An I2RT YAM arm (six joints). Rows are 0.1 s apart.
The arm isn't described. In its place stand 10 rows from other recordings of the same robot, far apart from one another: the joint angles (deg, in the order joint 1, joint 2, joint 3, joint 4, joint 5, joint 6), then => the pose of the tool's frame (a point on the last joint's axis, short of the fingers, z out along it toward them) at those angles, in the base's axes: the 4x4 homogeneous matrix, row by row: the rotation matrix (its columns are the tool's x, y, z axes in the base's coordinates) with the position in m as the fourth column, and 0 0 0 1 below.
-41.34, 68.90, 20.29, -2.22, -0.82, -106.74 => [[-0.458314, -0.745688, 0.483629, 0.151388], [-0.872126, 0.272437, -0.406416, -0.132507], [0.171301, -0.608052, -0.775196, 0.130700], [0, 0, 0, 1]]
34.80, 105.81, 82.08, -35.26, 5.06, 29.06 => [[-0.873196, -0.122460, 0.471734, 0.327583], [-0.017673, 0.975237, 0.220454, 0.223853], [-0.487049, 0.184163, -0.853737, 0.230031], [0, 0, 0, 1]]
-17.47, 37.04, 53.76, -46.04, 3.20, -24.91 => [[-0.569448, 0.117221, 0.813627, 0.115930], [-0.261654, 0.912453, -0.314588, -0.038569], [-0.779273, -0.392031, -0.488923, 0.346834], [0, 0, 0, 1]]
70.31, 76.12, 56.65, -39.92, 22.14, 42.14 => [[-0.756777, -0.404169, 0.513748, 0.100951], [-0.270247, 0.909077, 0.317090, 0.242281], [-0.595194, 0.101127, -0.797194, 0.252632], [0, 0, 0, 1]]
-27.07, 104.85, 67.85, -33.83, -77.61, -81.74 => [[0.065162, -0.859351, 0.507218, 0.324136], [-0.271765, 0.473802, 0.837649, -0.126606], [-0.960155, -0.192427, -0.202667, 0.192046], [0, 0, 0, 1]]
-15.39, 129.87, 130.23, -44.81, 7.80, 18.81 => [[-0.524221, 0.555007, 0.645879, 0.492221], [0.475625, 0.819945, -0.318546, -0.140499], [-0.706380, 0.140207, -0.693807, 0.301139], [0, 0, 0, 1]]
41.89, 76.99, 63.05, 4.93, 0.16, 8.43 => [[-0.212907, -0.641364, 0.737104, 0.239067], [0.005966, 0.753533, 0.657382, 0.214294], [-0.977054, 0.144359, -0.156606, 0.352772], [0, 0, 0, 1]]
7.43, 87.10, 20.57, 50.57, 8.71, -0.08 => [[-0.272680, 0.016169, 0.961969, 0.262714], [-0.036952, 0.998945, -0.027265, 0.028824], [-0.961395, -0.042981, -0.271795, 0.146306], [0, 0, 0, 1]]
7.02, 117.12, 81.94, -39.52, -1.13, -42.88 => [[-0.614848, -0.744752, 0.259434, 0.400968], [-0.761183, 0.646464, 0.051816, 0.050082], [-0.206305, -0.165617, -0.964370, 0.150652], [0, 0, 0, 1]]
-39.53, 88.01, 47.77, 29.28, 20.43, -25.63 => [[-0.504543, 0.712641, 0.487421, 0.255882], [-0.109190, 0.507346, -0.854797, -0.227269], [-0.856454, -0.484503, -0.178165, 0.244464], [0, 0, 0, 1]]
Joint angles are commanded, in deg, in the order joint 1, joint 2, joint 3, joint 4, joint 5, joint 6. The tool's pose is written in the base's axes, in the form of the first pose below.
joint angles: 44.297 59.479 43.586 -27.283 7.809 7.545
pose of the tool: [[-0.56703, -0.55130, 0.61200, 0.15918], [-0.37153, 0.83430, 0.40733, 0.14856], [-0.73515, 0.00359, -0.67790, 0.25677], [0, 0, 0, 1]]
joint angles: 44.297 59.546 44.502 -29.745 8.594 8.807
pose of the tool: [[-0.59239, -0.53018, 0.60661, 0.15822], [-0.36651, 0.84787, 0.38313, 0.14695], [-0.71746, 0.00463, -0.69659, 0.25850], [0, 0, 0, 1]]
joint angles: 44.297 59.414 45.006 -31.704 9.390 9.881
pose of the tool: [[-0.61252, -0.51053, 0.60347, 0.15689], [-0.36112, 0.85985, 0.36089, 0.14498], [-0.70315, 0.00312, -0.71104, 0.25928], [0, 0, 0, 1]]
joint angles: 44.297 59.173 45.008 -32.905 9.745 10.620
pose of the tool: [[-0.62671, -0.49883, 0.59866, 0.15540], [-0.35774, 0.86669, 0.34766, 0.14322], [-0.69228, 0.00371, -0.72162, 0.25855], [0, 0, 0, 1]]
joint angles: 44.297 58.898 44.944 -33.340 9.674 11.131
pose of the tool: [[-0.63321, -0.49392, 0.59589, 0.15438], [-0.35197, 0.86945, 0.34666, 0.14228], [-0.68932, 0.00977, -0.72439, 0.25853], [0, 0, 0, 1]]
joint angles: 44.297 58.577 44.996 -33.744 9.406 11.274
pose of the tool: [[-0.63525, -0.49506, 0.59276, 0.15334], [-0.35038, 0.86873, 0.35005, 0.14150], [-0.68825, 0.01468, -0.72533, 0.25935], [0, 0, 0, 1]]
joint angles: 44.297 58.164 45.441 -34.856 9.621 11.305
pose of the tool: [[-0.63727, -0.49249, 0.59274, 0.15198], [-0.35178, 0.87024, 0.34486, 0.13998], [-0.68567, 0.01125, -0.72783, 0.26182], [0, 0, 0, 1]]
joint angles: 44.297 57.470 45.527 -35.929 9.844 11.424
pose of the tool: [[-0.64033, -0.48887, 0.59243, 0.14977], [-0.35215, 0.87231, 0.33920, 0.13763], [-0.68261, 0.00858, -0.73073, 0.26319], [0, 0, 0, 1]]
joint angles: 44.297 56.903 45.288 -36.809 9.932 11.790
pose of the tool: [[-0.64794, -0.48381, 0.58830, 0.14763], [-0.35104, 0.87513, 0.33306, 0.13548], [-0.67598, 0.00929, -0.73686, 0.26252], [0, 0, 0, 1]]
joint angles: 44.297 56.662 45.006 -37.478 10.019 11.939
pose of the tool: [[-0.65497, -0.48117, 0.58265, 0.14628], [-0.35447, 0.87660, 0.32546, 0.13408], [-0.66736, 0.00663, -0.74471, 0.26085], [0, 0, 0, 1]]
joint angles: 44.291 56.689 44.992 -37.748 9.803 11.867
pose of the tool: [[-0.65744, -0.48402, 0.57750, 0.14597], [-0.35827, 0.87503, 0.32552, 0.13393], [-0.66288, 0.00711, -0.74869, 0.26033], [0, 0, 0, 1]]
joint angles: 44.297 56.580 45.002 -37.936 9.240 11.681
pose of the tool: [[-0.65754, -0.49176, 0.57081, 0.14536], [-0.36239, 0.87065, 0.33262, 0.13385], [-0.66054, 0.01186, -0.75070, 0.26045], [0, 0, 0, 1]]
